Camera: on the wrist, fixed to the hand. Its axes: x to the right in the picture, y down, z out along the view.
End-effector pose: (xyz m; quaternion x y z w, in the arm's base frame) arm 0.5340 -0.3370 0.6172 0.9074 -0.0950 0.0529 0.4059
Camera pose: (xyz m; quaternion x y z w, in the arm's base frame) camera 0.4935 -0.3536 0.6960 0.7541 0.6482 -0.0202 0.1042
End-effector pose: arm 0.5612 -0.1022 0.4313 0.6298 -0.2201 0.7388 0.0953
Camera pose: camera 0.4973 -0.1488 0.3879 0.4309 0.4787 0.6153 0.4545
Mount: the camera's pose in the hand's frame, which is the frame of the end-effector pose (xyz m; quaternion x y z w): -0.0238 0.0768 -0.0408 0.2439 0.2148 -0.6735 0.6639
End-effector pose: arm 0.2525 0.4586 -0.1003 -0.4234 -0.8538 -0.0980 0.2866
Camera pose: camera 0.3403 0.4738 -0.0864 0.3849 -0.8143 -0.1408 0.4109
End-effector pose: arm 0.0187 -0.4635 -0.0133 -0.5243 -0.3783 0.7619 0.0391
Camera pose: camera 0.0890 -0.5071 -0.0491 -0.2474 -0.4100 0.4591 0.7482
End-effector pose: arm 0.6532 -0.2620 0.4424 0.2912 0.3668 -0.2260 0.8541
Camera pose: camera 0.6641 -0.1749 0.4630 0.2032 0.5680 -0.7522 0.2650
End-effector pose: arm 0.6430 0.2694 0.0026 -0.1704 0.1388 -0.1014 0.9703
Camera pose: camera 0.6197 0.3336 -0.0562 0.0518 0.1611 -0.7912 0.5876
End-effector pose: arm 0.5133 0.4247 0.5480 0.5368 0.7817 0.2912 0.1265
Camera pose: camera 0.5606 0.4095 0.6232 0.2018 -0.9787 -0.0328 0.0187
